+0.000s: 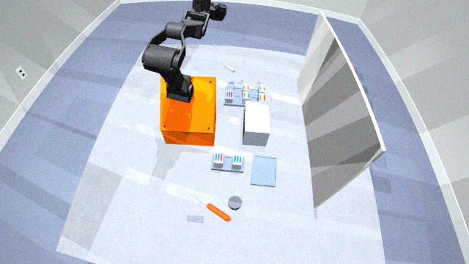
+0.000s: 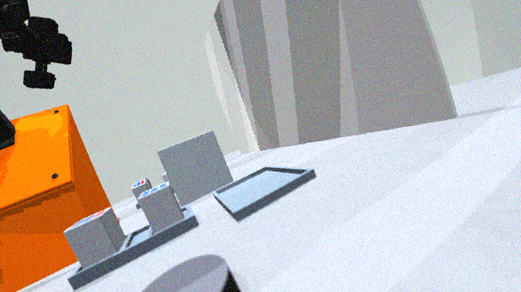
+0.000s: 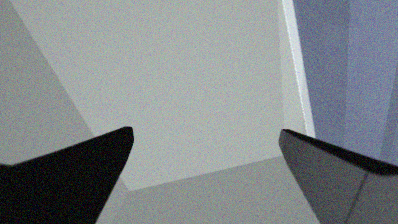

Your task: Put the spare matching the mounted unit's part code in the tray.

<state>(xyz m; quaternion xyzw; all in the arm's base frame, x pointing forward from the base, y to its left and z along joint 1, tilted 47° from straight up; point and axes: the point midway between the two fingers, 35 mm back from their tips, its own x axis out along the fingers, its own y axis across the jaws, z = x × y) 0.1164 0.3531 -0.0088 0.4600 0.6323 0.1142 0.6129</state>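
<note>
The grey spare block is 10 cm ahead of my gripper tip, 8 cm to the right of it and 44 cm below it. Round my gripper tip: mounted grey unit (19 cm ahead, 31 cm to the right, 43 cm below); then white stick (10 cm ahead, 11 cm to the left, 48 cm below); then tall wall panel (44 cm ahead, 35 cm to the right, 26 cm below).
</note>
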